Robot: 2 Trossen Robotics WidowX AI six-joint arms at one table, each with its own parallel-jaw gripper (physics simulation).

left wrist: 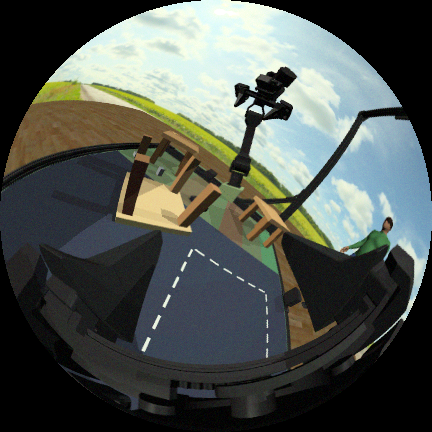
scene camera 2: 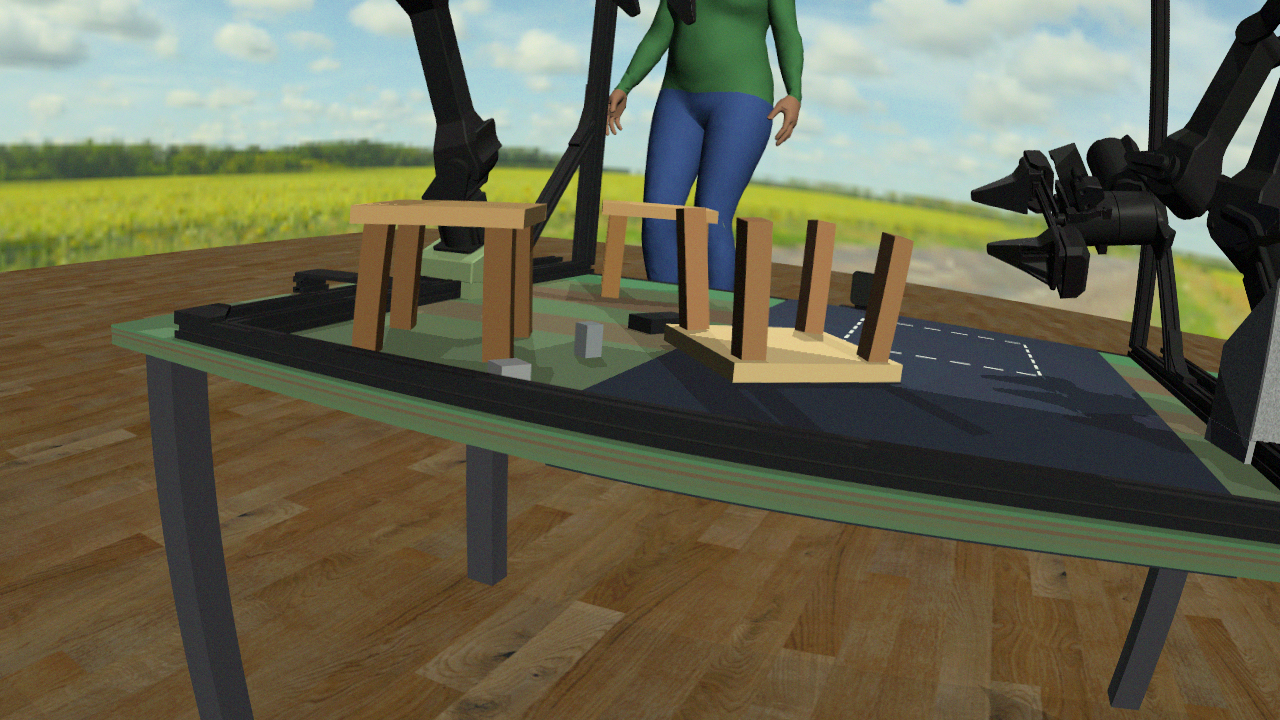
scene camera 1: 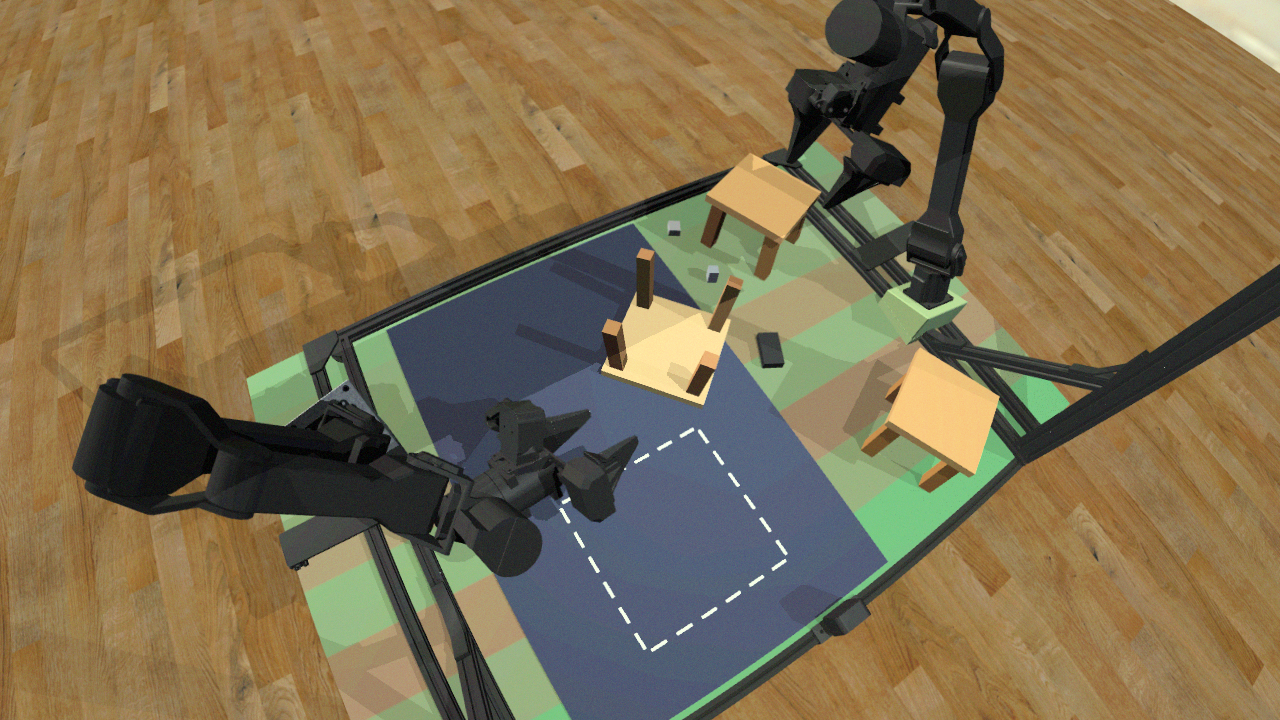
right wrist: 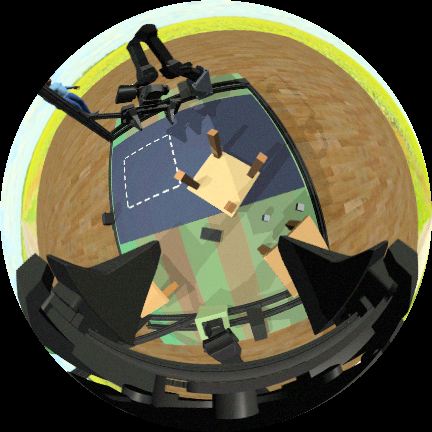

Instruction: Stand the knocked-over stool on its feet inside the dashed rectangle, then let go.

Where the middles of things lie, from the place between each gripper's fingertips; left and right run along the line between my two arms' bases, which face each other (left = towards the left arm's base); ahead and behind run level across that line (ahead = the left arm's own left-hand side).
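Stool (scene camera 2: 749, 351), 16 cm ahead of my left hand, 14 cm to the right of it, 9 cm below it. Black block (scene camera 2: 651, 323), 30 cm to the right of my left hand, 11 cm ahead of it, 14 cm below it. Stool nearest to my left hand of the things named here, going by their middles.
Black block, my right gripper 31 cm above it, 5 cm past it, 1 cm to the left of it. Stool, 15 cm to the left of my right hand, 25 cm below it. By its middle, stool nearer to my left hand than to my right gripper.
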